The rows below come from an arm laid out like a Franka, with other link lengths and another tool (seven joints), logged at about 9 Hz.
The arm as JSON. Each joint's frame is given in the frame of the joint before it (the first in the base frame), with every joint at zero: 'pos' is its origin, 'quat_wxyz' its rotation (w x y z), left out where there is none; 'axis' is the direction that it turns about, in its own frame. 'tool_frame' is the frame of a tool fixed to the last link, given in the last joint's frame.
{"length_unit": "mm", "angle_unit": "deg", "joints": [
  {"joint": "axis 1", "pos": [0.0, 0.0, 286.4], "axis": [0.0, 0.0, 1.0]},
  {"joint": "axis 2", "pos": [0.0, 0.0, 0.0], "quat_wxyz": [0.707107, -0.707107, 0.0, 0.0], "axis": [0.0, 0.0, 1.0]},
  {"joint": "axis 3", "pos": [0.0, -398.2, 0.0], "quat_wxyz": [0.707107, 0.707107, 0.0, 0.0], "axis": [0.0, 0.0, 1.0]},
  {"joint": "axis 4", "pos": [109.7, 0.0, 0.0], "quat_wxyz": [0.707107, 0.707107, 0.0, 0.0], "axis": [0.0, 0.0, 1.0]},
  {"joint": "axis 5", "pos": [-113.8, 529.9, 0.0], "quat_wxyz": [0.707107, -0.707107, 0.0, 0.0], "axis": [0.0, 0.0, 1.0]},
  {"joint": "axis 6", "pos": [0.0, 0.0, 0.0], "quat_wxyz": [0.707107, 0.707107, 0.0, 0.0], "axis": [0.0, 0.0, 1.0]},
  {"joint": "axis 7", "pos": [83.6, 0.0, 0.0], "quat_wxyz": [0.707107, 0.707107, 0.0, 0.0], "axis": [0.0, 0.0, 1.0]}
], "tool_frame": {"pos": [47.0, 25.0, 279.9], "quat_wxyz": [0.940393, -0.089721, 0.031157, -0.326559]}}
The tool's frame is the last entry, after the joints.
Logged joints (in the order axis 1, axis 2, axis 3, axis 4, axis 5, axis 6, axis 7), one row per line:
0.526 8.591 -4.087 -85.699 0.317 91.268 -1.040
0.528 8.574 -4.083 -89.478 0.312 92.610 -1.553
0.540 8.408 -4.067 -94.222 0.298 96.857 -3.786
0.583 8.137 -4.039 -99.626 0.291 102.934 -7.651
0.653 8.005 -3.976 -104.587 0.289 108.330 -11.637
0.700 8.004 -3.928 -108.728 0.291 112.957 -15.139
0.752 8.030 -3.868 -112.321 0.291 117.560 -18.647
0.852 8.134 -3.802 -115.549 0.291 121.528 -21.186
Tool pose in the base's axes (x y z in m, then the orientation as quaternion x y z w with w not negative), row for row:
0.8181 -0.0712 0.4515 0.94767 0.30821 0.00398 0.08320
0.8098 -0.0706 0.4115 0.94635 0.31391 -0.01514 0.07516
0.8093 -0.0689 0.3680 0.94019 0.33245 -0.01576 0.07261
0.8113 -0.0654 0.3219 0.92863 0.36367 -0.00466 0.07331
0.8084 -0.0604 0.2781 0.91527 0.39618 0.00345 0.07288
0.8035 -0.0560 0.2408 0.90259 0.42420 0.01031 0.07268
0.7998 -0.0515 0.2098 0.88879 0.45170 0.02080 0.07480
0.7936 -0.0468 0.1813 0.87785 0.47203 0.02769 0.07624
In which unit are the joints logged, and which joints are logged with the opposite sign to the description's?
The joints are logged in degrees. Opposite sign: none.
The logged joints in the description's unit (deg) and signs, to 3 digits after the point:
0.526 8.591 -4.087 -85.699 0.317 91.268 -1.040
0.528 8.574 -4.083 -89.478 0.312 92.610 -1.553
0.540 8.408 -4.067 -94.222 0.298 96.857 -3.786
0.583 8.137 -4.039 -99.626 0.291 102.934 -7.651
0.653 8.005 -3.976 -104.587 0.289 108.330 -11.637
0.700 8.004 -3.928 -108.728 0.291 112.957 -15.139
0.752 8.030 -3.868 -112.321 0.291 117.560 -18.647
0.852 8.134 -3.802 -115.549 0.291 121.528 -21.186

